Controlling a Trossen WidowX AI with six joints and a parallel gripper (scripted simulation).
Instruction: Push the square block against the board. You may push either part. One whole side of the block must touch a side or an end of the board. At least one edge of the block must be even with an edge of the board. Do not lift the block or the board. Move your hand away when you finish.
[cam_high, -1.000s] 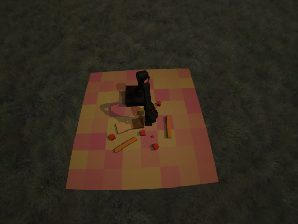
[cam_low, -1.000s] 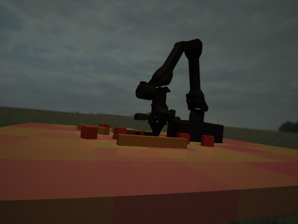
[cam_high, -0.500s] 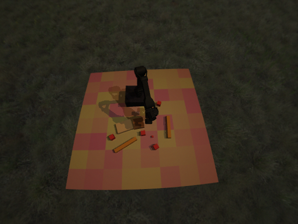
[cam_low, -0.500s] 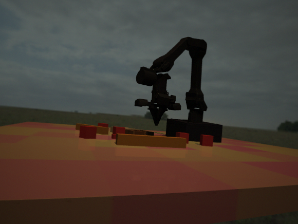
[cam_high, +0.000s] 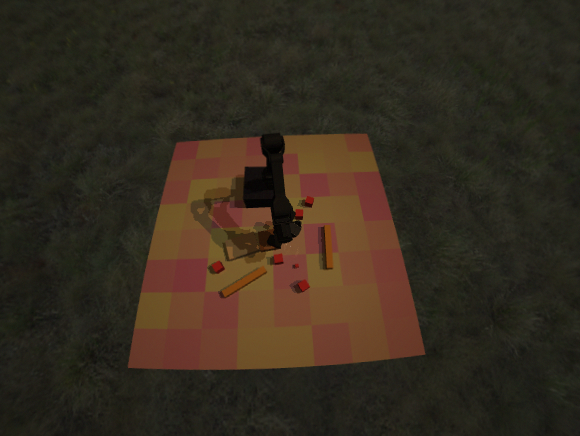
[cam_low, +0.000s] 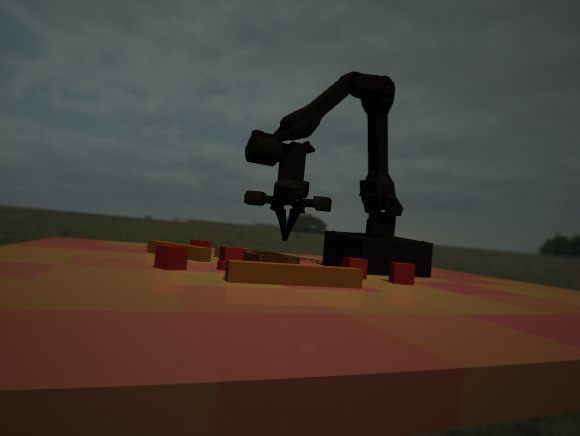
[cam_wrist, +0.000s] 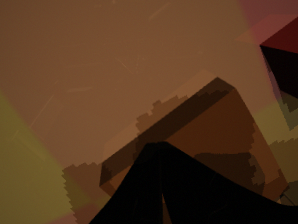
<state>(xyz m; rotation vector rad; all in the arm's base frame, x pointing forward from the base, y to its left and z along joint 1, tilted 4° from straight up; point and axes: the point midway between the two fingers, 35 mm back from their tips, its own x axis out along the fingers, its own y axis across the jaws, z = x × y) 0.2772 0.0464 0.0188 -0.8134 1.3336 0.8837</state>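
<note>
Now: gripper tip 3 cm short of the flat tan board, 20 cm to the left of it and 5 cm above it. Round my gripper tip: brown square block 1 cm ahead, 7 cm to the right, 5 cm below.
</note>
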